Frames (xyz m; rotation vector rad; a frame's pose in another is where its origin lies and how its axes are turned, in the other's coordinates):
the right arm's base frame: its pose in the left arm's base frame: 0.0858 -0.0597 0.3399 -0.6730 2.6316 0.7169
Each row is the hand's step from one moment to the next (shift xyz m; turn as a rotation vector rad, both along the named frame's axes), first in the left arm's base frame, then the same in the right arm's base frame.
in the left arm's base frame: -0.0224 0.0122 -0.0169 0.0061 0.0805 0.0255
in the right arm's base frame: 0.0215 0.0144 0.0163 -0.0444 0.0680 0.0240
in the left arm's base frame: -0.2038 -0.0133 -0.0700 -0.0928 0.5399 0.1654
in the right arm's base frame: 0.2043 0.0687 0.0120 -0.1836 0.5235 0.1405
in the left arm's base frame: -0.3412 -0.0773 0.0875 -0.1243 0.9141 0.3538
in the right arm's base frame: 0.2746 0.1523 -0.1773 -0.3695 0.8977 0.1837
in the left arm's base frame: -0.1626 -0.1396 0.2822 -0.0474 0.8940 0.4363
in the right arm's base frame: 0.0651 0.0874 -0.3372 -0.4615 0.8744 0.1196
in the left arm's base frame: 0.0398 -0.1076 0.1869 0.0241 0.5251 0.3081
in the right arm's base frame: -0.0745 -0.0303 -0.2040 -0.3364 0.5066 0.0375
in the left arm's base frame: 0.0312 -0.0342 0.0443 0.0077 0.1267 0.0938
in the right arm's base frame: -0.0327 -0.0251 -0.0490 -0.0910 0.1288 -0.0065
